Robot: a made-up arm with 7 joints.
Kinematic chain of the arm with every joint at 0, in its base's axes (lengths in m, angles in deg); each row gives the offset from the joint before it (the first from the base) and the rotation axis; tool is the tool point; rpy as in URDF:
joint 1: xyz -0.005 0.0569 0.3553 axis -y
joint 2: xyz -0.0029 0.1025 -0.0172 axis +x
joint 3: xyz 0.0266 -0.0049 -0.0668 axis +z
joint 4: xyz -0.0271 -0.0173 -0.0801 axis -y
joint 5: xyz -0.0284 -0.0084 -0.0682 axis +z
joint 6: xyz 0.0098 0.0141 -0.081 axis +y
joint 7: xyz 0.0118 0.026 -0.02 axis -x
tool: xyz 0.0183 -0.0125 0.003 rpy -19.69 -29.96 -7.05
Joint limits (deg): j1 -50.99..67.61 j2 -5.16..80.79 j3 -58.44..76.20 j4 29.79..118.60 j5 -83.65..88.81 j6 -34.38..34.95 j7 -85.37..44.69
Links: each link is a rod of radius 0.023 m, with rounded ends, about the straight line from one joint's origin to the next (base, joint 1, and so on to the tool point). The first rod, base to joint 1, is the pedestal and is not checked.
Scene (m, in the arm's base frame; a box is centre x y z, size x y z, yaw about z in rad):
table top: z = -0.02
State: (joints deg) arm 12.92 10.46 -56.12 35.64 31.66 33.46 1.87
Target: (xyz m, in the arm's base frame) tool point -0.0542 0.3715 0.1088
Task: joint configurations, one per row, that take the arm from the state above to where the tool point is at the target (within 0.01 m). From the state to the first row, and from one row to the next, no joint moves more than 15 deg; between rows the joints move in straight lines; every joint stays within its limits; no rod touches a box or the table.
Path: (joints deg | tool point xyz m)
1: 0.26 23.52 -56.62 33.69 31.71 30.85 3.43 | 0.0609 0.2409 0.0396
2: -12.39 36.59 -57.12 31.74 31.75 28.24 5.00 | -0.0061 0.3106 0.0606
3: -25.05 49.65 -57.63 29.79 31.80 25.63 6.56 | -0.0542 0.3715 0.1088

